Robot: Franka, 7 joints.
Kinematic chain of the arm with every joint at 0, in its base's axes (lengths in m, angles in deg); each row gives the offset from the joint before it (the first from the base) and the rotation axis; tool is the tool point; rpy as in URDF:
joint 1: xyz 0 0 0.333 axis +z
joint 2: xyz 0 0 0 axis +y
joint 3: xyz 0 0 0.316 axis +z
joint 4: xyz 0.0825 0 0 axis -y
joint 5: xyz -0.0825 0 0.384 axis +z
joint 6: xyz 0 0 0 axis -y
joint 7: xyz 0.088 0 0 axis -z
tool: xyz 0 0 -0.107 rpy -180 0 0
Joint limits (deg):
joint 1: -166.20..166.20
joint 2: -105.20..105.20
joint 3: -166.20..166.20
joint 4: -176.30..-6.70
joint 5: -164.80..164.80
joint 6: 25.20..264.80
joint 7: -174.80..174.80
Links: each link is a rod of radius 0.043 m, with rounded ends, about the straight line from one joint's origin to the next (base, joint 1, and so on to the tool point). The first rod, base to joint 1, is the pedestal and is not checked.
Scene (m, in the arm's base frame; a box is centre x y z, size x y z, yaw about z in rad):
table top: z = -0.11
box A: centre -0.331 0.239 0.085 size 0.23 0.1 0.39 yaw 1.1
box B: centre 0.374 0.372 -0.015 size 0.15 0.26 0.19 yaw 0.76
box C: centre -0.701 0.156 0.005 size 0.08 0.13 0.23 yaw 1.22
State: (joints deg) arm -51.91 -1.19 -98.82 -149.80 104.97 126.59 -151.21
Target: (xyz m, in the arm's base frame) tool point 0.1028 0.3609 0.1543
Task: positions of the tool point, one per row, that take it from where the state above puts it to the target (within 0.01 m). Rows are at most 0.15 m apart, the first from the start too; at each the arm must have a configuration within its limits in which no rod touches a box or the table.
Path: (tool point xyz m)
1: -0.4023 -0.1633 0.2681
2: -0.4354 -0.0840 0.3079
3: -0.4463 -0.0025 0.3620
4: -0.4323 0.0768 0.4251
5: -0.3924 0.1507 0.4898
6: -0.3468 0.2734 0.4282
7: -0.2554 0.3698 0.3601
8: -0.1340 0.4209 0.2888
9: -0.0060 0.4168 0.2186
10: 0.1028 0.3609 0.1543

